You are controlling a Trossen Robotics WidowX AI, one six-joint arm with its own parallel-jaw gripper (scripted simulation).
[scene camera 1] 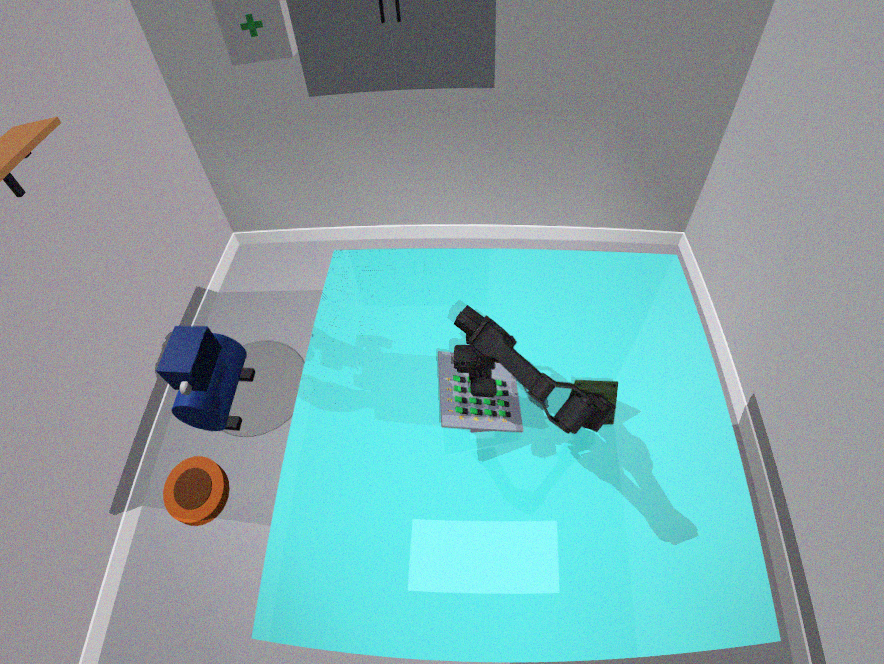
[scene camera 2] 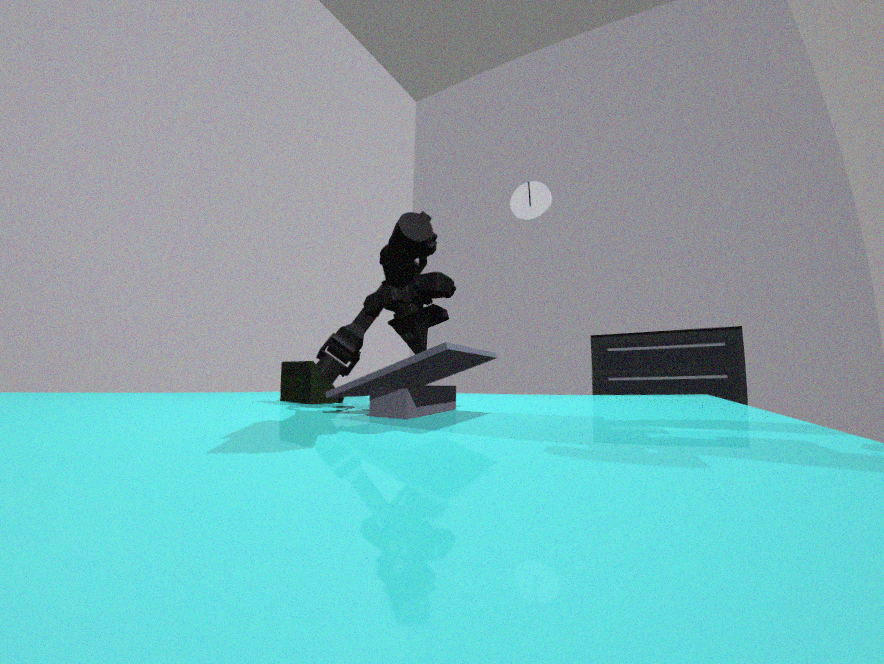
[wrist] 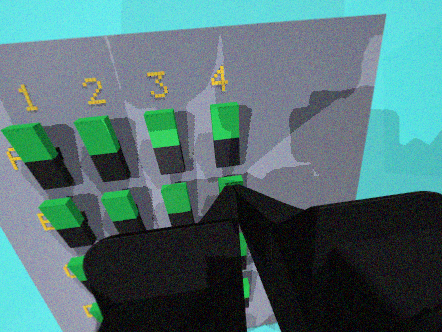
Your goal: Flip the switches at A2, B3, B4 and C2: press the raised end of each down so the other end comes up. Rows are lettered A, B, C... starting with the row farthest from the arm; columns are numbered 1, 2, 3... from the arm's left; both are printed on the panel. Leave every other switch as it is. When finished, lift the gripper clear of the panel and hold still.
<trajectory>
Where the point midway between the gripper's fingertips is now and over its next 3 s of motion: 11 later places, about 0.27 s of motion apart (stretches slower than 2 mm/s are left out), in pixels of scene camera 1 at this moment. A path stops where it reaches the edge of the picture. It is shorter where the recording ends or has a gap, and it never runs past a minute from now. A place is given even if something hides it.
The gripper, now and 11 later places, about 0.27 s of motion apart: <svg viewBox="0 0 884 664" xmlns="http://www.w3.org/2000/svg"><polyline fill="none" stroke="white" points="471,379 470,379 470,379 470,379 476,373 481,370 493,389 491,396 489,397 487,399 487,400 487,400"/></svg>
</trajectory>
